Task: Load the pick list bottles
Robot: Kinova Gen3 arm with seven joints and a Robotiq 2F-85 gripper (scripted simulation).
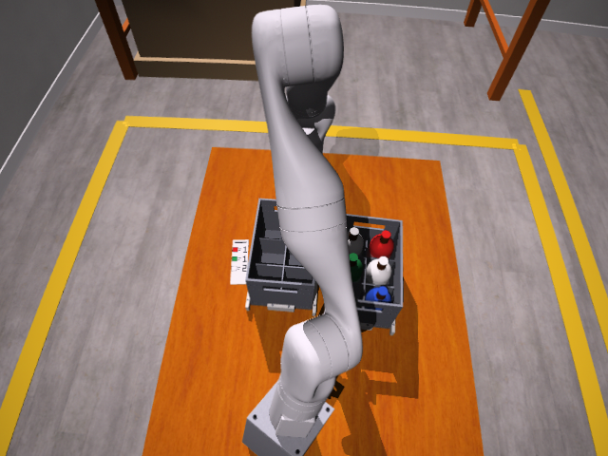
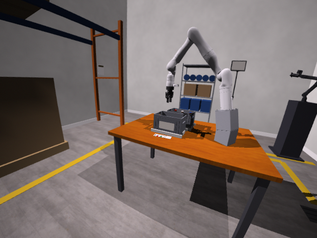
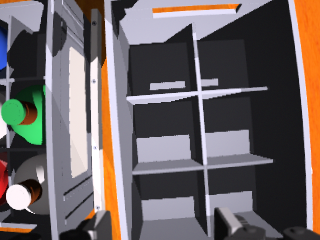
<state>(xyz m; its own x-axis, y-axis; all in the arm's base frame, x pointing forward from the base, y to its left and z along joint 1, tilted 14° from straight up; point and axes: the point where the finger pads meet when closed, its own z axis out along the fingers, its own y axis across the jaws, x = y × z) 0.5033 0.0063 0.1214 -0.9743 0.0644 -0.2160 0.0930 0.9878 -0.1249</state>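
Right now my hand is 10 mm past the red bottle, 240 mm to the left of it and 210 mm above it. Also, from my hand: pick list (30 mm behind, 200 mm to the left, 290 mm below); blue bottle (190 mm behind, 220 mm to the right, 210 mm below); green bottle (90 mm behind, 140 mm to the right, 210 mm below).
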